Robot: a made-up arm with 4 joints. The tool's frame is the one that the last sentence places.
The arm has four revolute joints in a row. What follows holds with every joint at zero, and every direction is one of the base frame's.
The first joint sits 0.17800 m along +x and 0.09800 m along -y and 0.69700 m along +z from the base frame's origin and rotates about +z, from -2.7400 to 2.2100 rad.
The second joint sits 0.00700 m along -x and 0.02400 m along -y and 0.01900 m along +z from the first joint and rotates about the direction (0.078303, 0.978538, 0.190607), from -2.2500 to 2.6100 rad.
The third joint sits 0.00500 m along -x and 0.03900 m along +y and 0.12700 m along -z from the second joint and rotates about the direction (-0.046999, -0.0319, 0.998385), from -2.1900 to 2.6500 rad.
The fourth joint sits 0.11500 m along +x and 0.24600 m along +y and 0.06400 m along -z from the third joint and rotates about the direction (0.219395, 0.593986, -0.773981), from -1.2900 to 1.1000 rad.
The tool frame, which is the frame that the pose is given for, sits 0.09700 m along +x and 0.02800 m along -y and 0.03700 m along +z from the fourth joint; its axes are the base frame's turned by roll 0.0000, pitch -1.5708 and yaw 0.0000 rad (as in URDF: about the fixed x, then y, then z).
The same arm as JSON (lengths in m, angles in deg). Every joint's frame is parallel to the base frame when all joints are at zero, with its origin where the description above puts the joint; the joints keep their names.
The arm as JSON. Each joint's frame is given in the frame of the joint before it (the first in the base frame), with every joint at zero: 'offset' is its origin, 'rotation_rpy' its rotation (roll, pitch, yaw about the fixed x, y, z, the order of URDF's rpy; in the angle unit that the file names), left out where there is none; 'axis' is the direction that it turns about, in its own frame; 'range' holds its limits. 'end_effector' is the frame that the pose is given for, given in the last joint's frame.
{"length_unit": "m", "angle_unit": "deg", "chain": [
  {"id": "joint 1", "offset": [0.178, -0.098, 0.697], "axis": [0.0, 0.0, 1.0], "range": [-156.99, 126.62]},
  {"id": "joint 2", "offset": [-0.007, -0.024, 0.019], "axis": [0.078303, 0.978538, 0.190607], "range": [-128.92, 149.54]},
  {"id": "joint 3", "offset": [-0.005, 0.039, -0.127], "axis": [-0.046999, -0.0319, 0.998385], "range": [-125.48, 151.83]},
  {"id": "joint 4", "offset": [0.115, 0.246, -0.064], "axis": [0.219395, 0.593986, -0.773981], "range": [-73.91, 63.03]}
], "end_effector": {"offset": [0.097, -0.028, 0.037], "rotation_rpy": [0.0, -90.0, 0.0]}}

